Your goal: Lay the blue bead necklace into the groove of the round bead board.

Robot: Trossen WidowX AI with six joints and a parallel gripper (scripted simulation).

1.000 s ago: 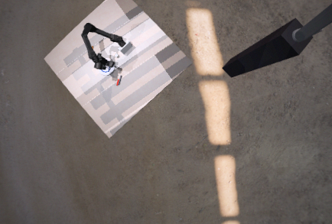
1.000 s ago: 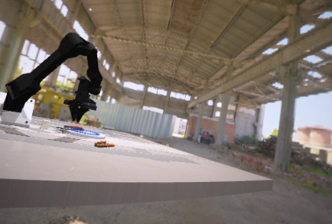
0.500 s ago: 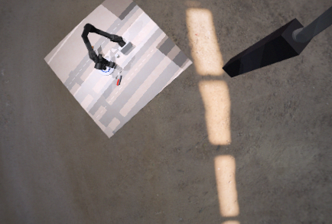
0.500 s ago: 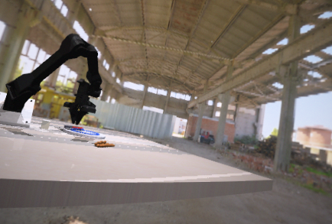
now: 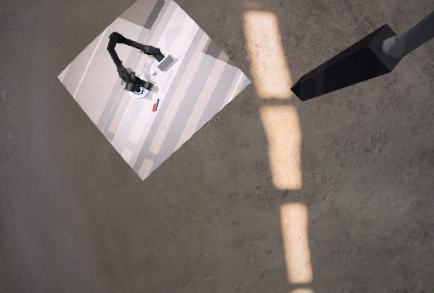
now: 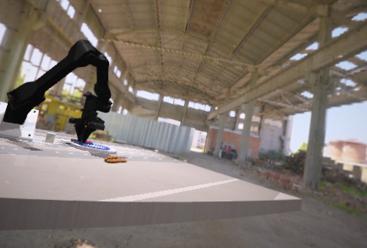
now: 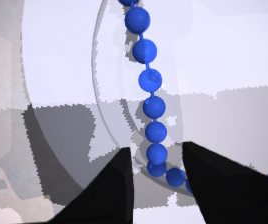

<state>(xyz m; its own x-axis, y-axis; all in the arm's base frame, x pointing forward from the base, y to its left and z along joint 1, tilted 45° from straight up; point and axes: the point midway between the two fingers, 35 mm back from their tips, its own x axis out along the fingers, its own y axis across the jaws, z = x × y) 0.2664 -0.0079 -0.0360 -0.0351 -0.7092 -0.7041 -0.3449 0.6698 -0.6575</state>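
Right now the round white bead board is 50 mm ahead of my gripper tip, 30 mm to the right of it and 10 mm below it. The rest, counted from my gripper tip: small white block (130 mm behind, 20 mm to the right); red pen-like object (60 mm ahead, 200 mm to the left, 10 mm below).
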